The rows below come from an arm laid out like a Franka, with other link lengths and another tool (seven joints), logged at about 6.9 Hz.
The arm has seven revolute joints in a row. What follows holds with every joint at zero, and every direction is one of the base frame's.
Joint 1 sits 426.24 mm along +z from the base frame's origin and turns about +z.
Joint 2 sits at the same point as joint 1 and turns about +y.
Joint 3 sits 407.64 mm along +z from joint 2 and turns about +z.
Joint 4 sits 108.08 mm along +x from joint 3 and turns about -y.
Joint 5 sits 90.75 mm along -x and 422.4 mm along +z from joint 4 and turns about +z.
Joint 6 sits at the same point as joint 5 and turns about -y.
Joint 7 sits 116.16 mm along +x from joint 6 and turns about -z.
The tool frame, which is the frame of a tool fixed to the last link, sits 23 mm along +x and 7 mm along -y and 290.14 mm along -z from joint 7; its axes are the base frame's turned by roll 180, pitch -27.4 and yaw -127.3 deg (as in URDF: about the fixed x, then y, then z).
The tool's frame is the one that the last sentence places.
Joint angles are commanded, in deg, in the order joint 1, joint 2, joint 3, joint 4, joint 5, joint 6, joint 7. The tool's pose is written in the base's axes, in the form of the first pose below.
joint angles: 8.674, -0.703, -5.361, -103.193, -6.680, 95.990, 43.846
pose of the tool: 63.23 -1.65 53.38 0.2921 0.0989 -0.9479 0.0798
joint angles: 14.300, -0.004, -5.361, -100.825, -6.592, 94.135, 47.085
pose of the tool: 63.35 4.53 54.51 0.2888 0.1160 -0.9462 0.0887
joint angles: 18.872, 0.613, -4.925, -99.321, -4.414, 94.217, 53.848
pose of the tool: 63.09 11.13 55.08 0.2778 0.1020 -0.9526 0.0711
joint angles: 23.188, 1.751, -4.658, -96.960, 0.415, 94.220, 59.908
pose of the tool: 62.32 18.67 55.73 0.2731 0.0938 -0.9570 0.0295
